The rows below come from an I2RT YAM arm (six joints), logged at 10 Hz.
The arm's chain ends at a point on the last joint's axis. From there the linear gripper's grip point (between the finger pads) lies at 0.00 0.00 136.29 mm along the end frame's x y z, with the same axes.
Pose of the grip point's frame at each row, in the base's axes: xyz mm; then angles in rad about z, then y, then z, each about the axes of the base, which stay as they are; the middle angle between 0 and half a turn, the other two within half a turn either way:
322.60 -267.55 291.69 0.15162 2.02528 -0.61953
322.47 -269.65 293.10 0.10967 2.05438 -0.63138
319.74 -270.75 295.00 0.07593 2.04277 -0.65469
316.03 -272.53 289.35 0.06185 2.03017 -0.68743
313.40 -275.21 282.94 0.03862 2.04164 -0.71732
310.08 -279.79 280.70 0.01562 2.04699 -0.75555
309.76 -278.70 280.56 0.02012 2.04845 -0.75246
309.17 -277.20 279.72 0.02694 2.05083 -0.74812
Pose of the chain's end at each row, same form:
222.90 -196.45 351.52 0.15162 2.02528 -0.61953
225.07 -198.43 356.47 0.10967 2.05438 -0.63138
223.45 -196.83 356.96 0.07593 2.04277 -0.65469
221.61 -195.01 349.78 0.06185 2.03017 -0.68743
221.87 -195.37 344.77 0.03862 2.04164 -0.71732
221.91 -196.73 343.18 0.01562 2.04699 -0.75555
221.40 -195.98 343.21 0.02012 2.04845 -0.75246
220.56 -194.97 342.66 0.02694 2.05083 -0.74812

